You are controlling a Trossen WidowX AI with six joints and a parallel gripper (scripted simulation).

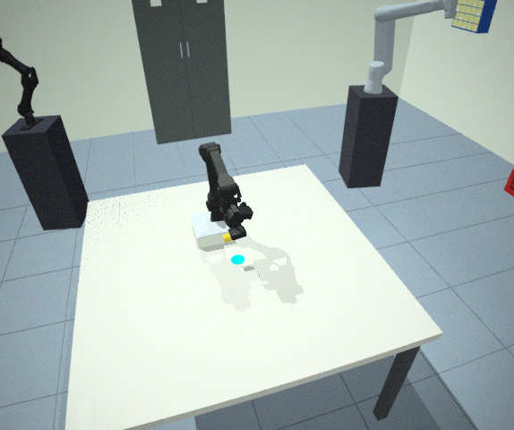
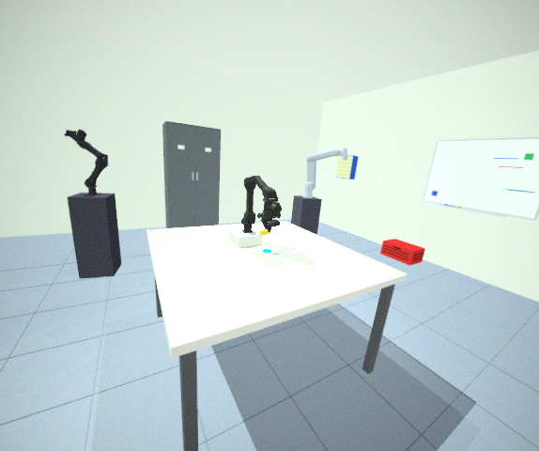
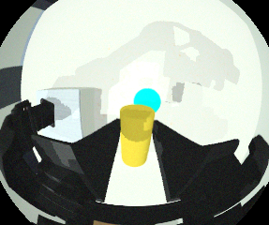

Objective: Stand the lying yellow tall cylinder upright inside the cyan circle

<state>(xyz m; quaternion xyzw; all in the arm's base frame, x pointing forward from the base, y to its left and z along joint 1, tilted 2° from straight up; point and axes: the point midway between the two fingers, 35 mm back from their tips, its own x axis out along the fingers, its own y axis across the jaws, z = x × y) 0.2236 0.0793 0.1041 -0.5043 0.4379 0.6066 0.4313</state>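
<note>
Right now the cyan circle is 10 mm ahead of my gripper tip and 130 mm below it. The rest, counted from my gripper tip: yellow cylinder 20 mm to the right, 10 mm below.
</note>
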